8 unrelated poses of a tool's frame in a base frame.
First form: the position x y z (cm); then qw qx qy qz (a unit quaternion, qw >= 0).
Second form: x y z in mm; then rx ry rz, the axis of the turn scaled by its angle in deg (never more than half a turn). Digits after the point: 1 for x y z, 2 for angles.
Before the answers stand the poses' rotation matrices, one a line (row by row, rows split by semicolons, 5 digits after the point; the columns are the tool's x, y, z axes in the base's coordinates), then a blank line. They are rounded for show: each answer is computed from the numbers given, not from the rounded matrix.
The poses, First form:
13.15 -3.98 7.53 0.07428 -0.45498 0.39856 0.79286
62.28 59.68 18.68 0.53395 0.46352 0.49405 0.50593
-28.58 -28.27 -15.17 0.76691 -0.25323 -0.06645 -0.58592
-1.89 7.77 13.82 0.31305 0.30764 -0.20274 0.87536
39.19 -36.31 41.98 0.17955 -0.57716 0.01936 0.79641
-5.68 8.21 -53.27 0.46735 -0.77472 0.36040 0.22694
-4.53 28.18 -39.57 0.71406 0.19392 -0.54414 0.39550
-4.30 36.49 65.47 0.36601 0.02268 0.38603 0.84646
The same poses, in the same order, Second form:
-0.57495 -0.48046 -0.66226; -0.24489 -0.67127 0.69960; -0.78068 0.56441 0.26829
-0.00010 -0.08228 0.99661; 0.99828 0.05837 0.00492; -0.05858 0.99490 0.08213
0.30456 0.93236 0.19482; -0.86505 0.18514 0.46628; 0.39867 -0.31054 0.86292
-0.61472 -0.67280 0.41166; 0.42332 -0.72179 -0.54755; 0.66553 -0.16233 0.72851
-0.26929 -0.30834 -0.91236; 0.26364 -0.93477 0.23810; -0.92627 -0.17642 0.33302
0.63722 -0.77054 -0.01476; -0.34630 -0.30339 0.88771; -0.68850 -0.56055 -0.46016
0.09498 -0.77586 -0.62371; 0.35378 0.61195 -0.70736; 0.93049 -0.15347 0.33261
-0.73104 -0.60212 0.32098; 0.63714 -0.43403 0.63692; -0.24419 0.67013 0.70093

131.5 -39.8 75.3 -78.24 68.53 136.34
622.8 596.8 186.8 63.29 67.46 69.08
-285.8 -282.7 -151.7 -31.51 -8.27 -72.90
-18.9 77.7 138.2 46.49 -30.64 132.27
391.9 -363.1 419.8 -93.47 3.14 128.97
-56.8 82.1 -532.7 -108.90 50.66 31.90
-45.3 281.8 -395.7 24.62 -69.07 50.20
-43.0 364.9 654.7 3.34 56.85 124.67

